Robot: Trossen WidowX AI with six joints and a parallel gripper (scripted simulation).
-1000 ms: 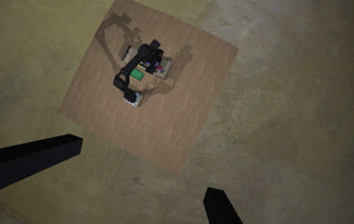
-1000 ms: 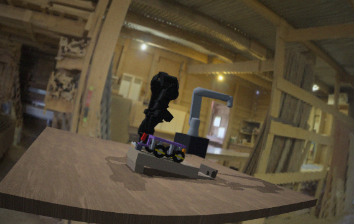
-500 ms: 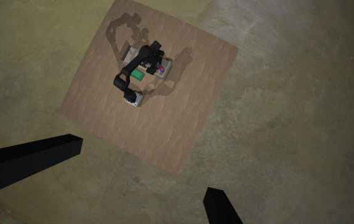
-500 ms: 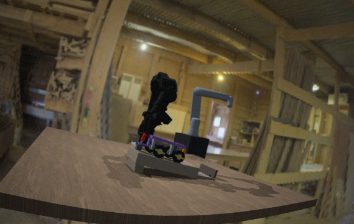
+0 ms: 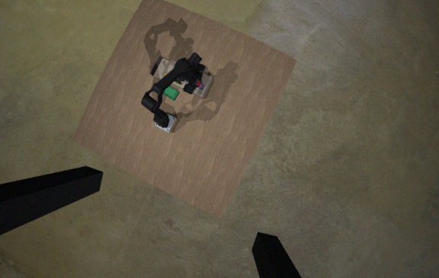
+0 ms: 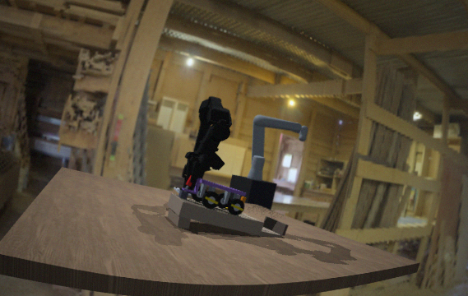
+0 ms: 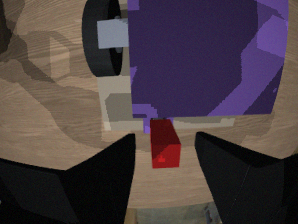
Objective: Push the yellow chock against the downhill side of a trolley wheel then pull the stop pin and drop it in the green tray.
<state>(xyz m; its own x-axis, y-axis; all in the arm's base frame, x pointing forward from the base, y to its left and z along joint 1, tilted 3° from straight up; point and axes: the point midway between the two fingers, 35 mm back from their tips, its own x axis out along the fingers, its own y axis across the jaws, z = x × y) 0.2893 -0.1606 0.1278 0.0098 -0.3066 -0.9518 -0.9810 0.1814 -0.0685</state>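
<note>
Right now my gripper tip is 20 mm above the red-headed stop pin. Round my gripper tip: green tray (80 mm behind, 220 mm to the left, 160 mm below); purple trolley (40 mm ahead, 100 mm to the left, 30 mm below); yellow chock (210 mm to the left, 70 mm below).
</note>
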